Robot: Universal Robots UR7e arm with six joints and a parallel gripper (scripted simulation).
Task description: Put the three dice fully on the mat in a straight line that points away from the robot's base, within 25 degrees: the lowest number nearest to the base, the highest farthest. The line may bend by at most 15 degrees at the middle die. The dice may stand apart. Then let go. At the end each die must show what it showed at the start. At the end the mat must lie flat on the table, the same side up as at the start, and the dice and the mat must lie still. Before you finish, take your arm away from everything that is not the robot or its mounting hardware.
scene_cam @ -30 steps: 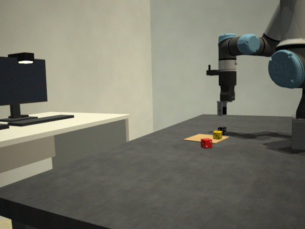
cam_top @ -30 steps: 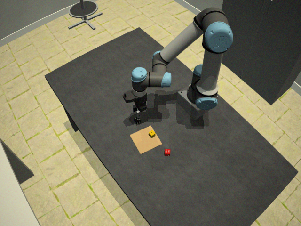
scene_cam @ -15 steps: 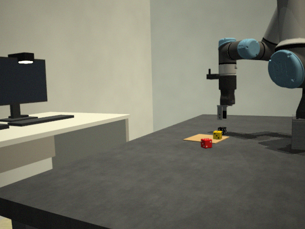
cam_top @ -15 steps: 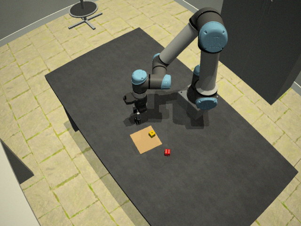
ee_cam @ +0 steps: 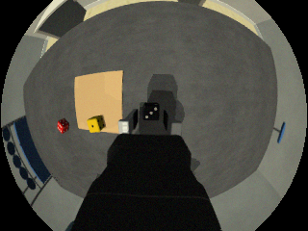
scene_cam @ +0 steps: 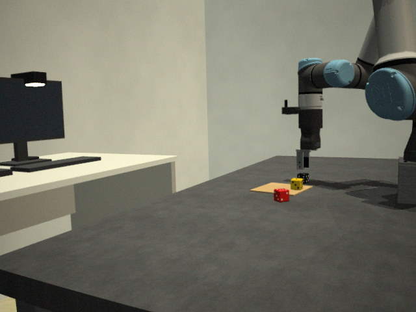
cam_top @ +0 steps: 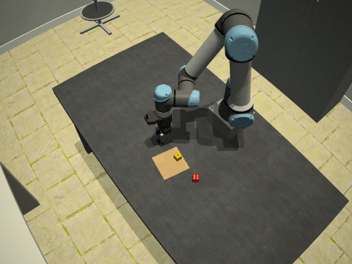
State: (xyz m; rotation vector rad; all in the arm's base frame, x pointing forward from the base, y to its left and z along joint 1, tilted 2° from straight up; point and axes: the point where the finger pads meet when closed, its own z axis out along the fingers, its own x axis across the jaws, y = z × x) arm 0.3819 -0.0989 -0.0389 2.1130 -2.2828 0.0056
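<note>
Right now my hand is 50 mm above the black die. From my hand the other things lie so: tan mat 20 mm ahead, 130 mm to the left, 60 mm below; yellow die 20 mm behind, 130 mm to the left, 50 mm below; red die 30 mm behind, 270 mm to the left, 50 mm below.
</note>
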